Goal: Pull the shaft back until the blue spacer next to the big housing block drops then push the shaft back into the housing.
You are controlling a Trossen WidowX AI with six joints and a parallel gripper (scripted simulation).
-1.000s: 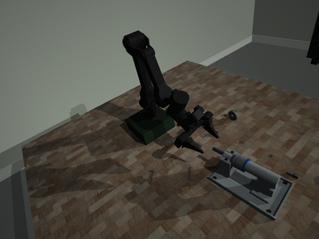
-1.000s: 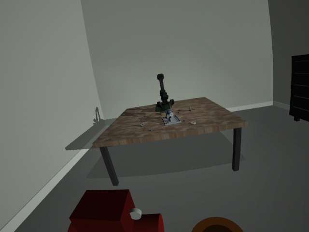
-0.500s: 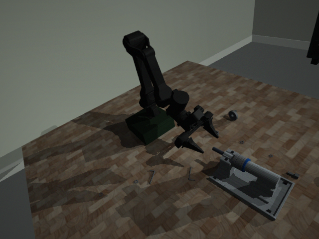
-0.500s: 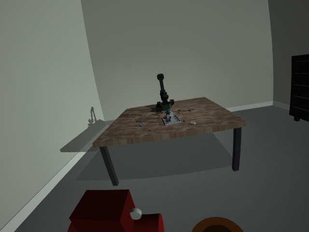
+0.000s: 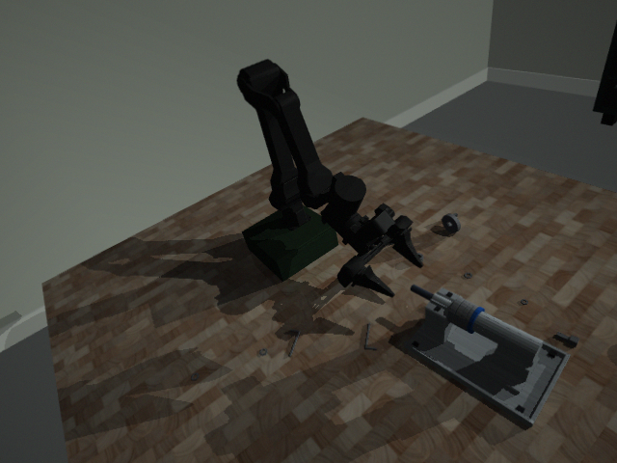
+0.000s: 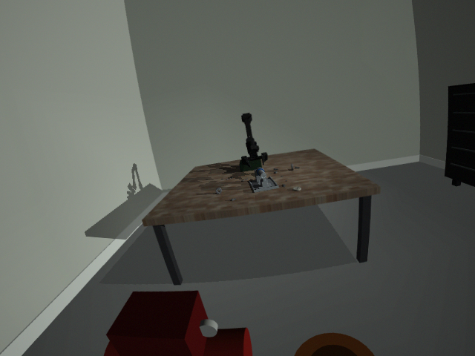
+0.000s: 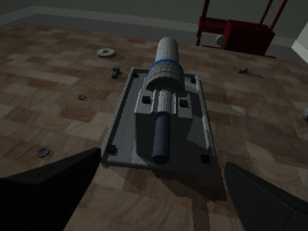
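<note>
My gripper tip is 9 cm short of the dark shaft, 1 cm to the right of it and 1 cm above it. From my gripper tip the other things lie so: blue spacer ring (13 cm ahead, 2 cm to the left, 1 cm below); grey disc (26 cm to the left, 9 cm behind, 7 cm below); white disc (33 cm ahead, 20 cm to the left, 9 cm below).
</note>
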